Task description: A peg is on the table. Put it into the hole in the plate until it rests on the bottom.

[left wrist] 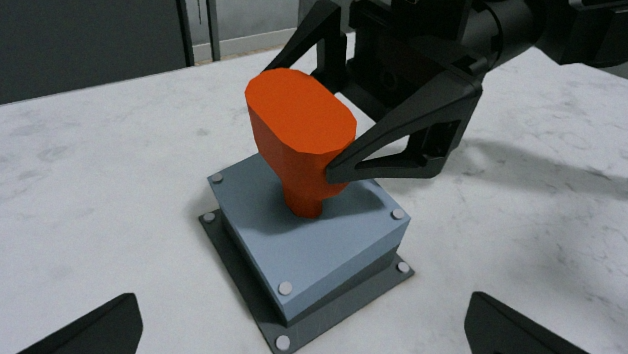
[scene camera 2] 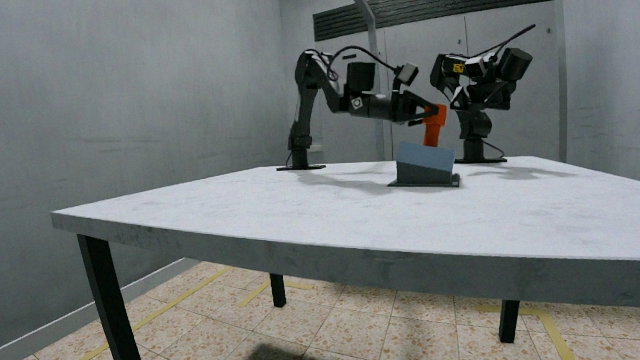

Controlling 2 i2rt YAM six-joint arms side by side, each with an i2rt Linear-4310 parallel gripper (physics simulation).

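Places are measured from the left arm's base along level axes (x ahead, y left, z up), in metres.
Where they show: left gripper, between the fingertips: (left wrist: 305, 307) (scene camera 2: 466, 105); right gripper, between the fingertips: (left wrist: 285, 131) (scene camera 2: 439, 113); left arm's base, origin of its link: (scene camera 2: 473, 162); right arm's base, origin of its link: (scene camera 2: 300, 169).
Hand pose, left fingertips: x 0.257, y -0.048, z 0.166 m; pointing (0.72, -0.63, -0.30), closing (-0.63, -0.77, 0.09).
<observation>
Things, the pixels of their top centre, and the offset from my left fingertips. Level surfaces: height alone.
- orange peg, centre of its top: (left wrist: 308, 91) (scene camera 2: 432, 104) dx +0.098, dy -0.082, dz +0.000 m
- plate, centre of its top: (left wrist: 309, 176) (scene camera 2: 427, 139) dx +0.101, dy -0.095, dz -0.075 m
- dark base, height of its surface: dz -0.162 m
- pale table, height of its surface: dz -0.166 m
The orange peg (scene camera 2: 432, 134) (left wrist: 295, 100) has a wide head and a narrower shaft pointing down. The shaft's lower end meets the sloped blue-grey top of the plate (scene camera 2: 425, 156) (left wrist: 280, 255) near its middle. The hole's rim is hidden, and how deep the shaft sits cannot be told. A stretch of shaft shows above the top face. My right gripper (scene camera 2: 430, 114) (left wrist: 285, 131) is shut on the peg's head, one finger on each side. My left gripper (left wrist: 305, 307) is wide open and empty, with its fingertips at the bottom of the left wrist view, facing the plate.
The plate's block stands on a dark base (scene camera 2: 395, 184) (left wrist: 325, 320) with round bolt heads, on the pale table (scene camera 2: 300, 215) (left wrist: 100, 200). The left arm (scene camera 2: 475, 125) is raised beside the plate. A grey wall (scene camera 2: 150, 75) stands beyond the table.
</observation>
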